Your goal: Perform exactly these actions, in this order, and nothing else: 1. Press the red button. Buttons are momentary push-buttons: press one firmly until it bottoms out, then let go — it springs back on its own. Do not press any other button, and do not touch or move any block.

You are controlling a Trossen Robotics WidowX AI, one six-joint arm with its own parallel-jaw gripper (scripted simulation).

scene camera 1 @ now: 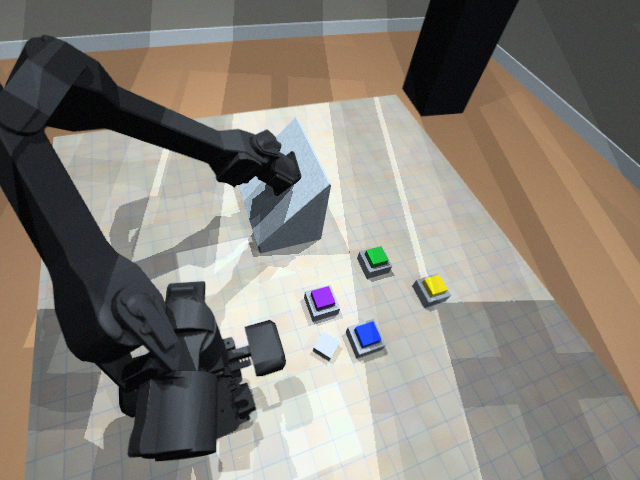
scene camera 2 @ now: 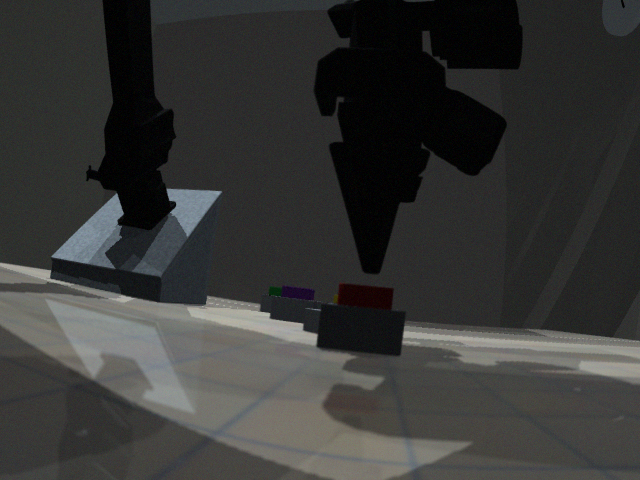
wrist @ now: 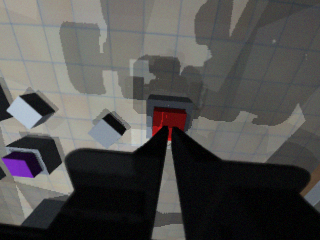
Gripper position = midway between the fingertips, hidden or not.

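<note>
I see my gripper (scene camera 2: 370,273) (scene camera 1: 215,381) (wrist: 169,130), and it is shut with nothing held in it. A grey block (wrist: 108,130) is here too, along with a pale block (wrist: 30,110).
</note>
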